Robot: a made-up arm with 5 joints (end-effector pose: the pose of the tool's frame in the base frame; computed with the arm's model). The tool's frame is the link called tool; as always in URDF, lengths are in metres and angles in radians. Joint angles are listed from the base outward.
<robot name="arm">
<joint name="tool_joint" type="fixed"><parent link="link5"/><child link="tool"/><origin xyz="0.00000 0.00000 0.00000" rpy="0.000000 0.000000 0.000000"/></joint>
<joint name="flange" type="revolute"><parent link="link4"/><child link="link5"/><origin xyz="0.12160 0.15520 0.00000" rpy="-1.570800 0.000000 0.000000"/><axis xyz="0 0 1"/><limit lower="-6.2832" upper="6.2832" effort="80" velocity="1.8"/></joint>
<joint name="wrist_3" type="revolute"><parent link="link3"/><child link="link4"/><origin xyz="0.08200 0.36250 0.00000" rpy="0.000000 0.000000 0.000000"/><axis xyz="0 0 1"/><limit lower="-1.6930" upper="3.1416" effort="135" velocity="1.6"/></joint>
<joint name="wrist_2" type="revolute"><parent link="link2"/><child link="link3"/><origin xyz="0.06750 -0.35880 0.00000" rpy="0.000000 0.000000 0.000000"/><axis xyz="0 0 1"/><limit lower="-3.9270" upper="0.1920" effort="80" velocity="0.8"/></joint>
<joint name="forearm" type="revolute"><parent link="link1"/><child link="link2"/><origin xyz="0.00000 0.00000 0.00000" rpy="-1.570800 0.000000 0.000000"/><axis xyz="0 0 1"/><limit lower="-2.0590" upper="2.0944" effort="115" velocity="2.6"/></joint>
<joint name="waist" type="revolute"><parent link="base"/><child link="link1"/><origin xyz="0.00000 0.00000 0.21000" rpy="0.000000 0.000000 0.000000"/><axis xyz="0 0 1"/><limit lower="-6.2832" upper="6.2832" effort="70" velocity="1.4"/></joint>
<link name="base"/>
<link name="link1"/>
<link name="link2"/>
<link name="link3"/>
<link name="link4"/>
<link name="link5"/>
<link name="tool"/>
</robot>
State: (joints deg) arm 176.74 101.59 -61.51 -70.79 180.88
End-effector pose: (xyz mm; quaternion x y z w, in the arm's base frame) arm -350.5 20.0 -329.7 -0.9637 0.0348 0.2647 0.0055
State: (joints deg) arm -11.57 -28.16 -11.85 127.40 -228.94
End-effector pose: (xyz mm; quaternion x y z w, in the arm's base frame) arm 35.8 -7.3 204.7 0.2316 -0.6849 -0.3481 0.5967
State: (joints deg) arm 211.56 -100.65 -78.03 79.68 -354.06
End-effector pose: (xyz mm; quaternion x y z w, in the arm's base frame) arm 259.4 159.3 718.7 0.1440 -0.6333 0.2444 0.7201
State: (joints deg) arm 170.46 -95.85 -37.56 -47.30 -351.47
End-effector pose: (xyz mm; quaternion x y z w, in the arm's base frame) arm 276.5 -46.5 702.9 0.0010 0.0061 -0.0088 0.9999
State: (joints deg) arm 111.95 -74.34 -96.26 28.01 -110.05
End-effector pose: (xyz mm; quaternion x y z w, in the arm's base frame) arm 131.3 -325.8 940.0 0.1149 -0.2994 -0.9471 0.0157
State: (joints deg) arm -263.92 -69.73 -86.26 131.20 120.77
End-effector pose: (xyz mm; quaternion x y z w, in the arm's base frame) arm 6.9 -64.8 672.2 -0.9541 0.2088 0.0678 0.2036
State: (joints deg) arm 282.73 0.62 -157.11 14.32 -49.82
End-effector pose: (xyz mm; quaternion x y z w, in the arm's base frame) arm 30.8 -136.5 1130.3 0.3149 -0.0769 0.4214 0.8469
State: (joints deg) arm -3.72 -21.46 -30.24 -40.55 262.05
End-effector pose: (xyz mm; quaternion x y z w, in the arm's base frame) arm 416.3 -27.1 535.9 0.4717 0.5078 0.4553 0.5589
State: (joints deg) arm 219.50 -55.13 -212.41 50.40 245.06
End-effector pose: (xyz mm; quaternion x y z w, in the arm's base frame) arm 626.6 516.6 454.4 -0.3106 0.0704 -0.5799 0.7498
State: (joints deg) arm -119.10 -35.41 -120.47 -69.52 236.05
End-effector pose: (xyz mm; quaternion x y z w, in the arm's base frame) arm 134.0 240.7 928.3 -0.3856 -0.0163 -0.4824 0.7864
